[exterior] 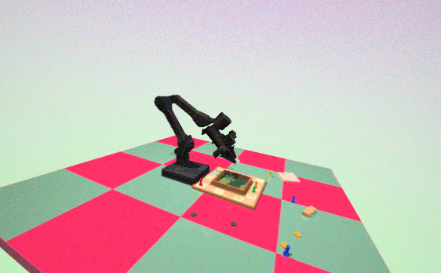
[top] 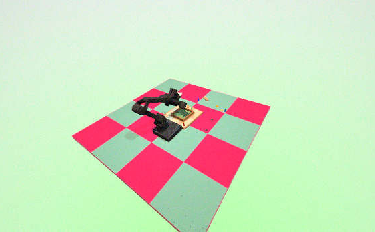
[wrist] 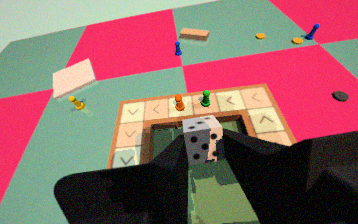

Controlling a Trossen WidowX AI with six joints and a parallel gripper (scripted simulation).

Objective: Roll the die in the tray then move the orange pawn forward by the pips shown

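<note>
The white die lies 30 mm below my gripper tip. Round my gripper tip: orange pawn (100 mm ahead, 30 mm to the left, 100 mm below); green pawn (110 mm ahead, 10 mm to the right, 100 mm below); green tray (120 mm below).
</note>
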